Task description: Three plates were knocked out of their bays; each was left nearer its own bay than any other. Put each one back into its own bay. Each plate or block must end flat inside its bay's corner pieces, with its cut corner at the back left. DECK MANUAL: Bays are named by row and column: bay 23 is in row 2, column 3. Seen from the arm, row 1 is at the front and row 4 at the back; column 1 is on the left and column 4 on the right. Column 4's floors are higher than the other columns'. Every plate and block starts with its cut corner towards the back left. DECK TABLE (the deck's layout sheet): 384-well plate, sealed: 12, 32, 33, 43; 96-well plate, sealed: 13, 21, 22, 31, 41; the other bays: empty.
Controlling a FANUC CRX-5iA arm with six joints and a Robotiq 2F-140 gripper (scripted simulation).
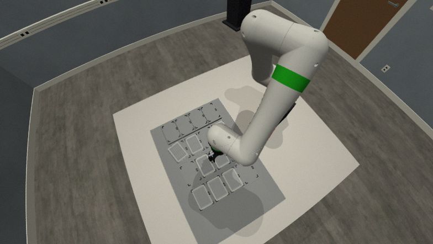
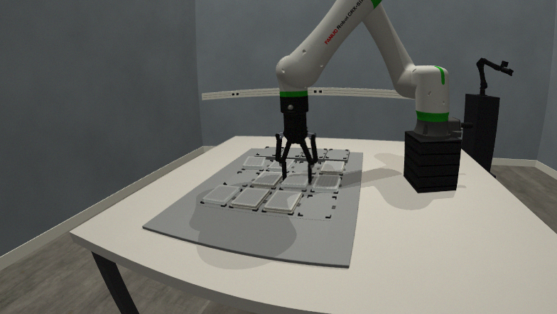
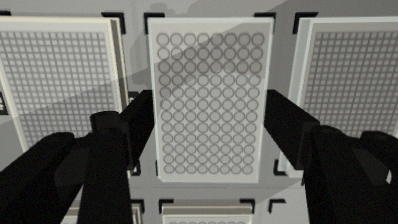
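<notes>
Now: the plate 20 mm below my hand. Also, from my hand: label 43: 140 mm ahead, 190 mm to the right, 30 mm below.
</notes>
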